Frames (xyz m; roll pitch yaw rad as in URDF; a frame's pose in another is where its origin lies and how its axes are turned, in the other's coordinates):
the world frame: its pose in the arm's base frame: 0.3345 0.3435 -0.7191 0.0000 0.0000 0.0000
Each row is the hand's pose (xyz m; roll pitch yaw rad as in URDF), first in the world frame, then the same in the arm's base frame.
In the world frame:
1: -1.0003 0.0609 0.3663 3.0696 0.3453 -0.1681
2: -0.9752 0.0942 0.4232 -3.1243 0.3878 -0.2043
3: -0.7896 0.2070 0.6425 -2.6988 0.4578 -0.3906
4: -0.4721 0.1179 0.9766 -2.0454 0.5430 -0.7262
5: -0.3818 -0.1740 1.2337 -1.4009 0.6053 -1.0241
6: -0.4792 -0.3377 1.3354 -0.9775 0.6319 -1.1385
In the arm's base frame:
1: -0.6658 0.4044 -0.3528 3.0696 0.3453 -0.1681
2: -0.6407 0.4377 -0.2959 -3.1243 0.3878 -0.2043
3: -0.4551 0.5505 -0.0766 -2.6988 0.4578 -0.3906
4: -0.1376 0.4614 0.2575 -2.0454 0.5430 -0.7262
5: -0.0473 0.1695 0.5146 -1.4009 0.6053 -1.0241
6: -0.1447 0.0058 0.6163 -0.9775 0.6319 -1.1385

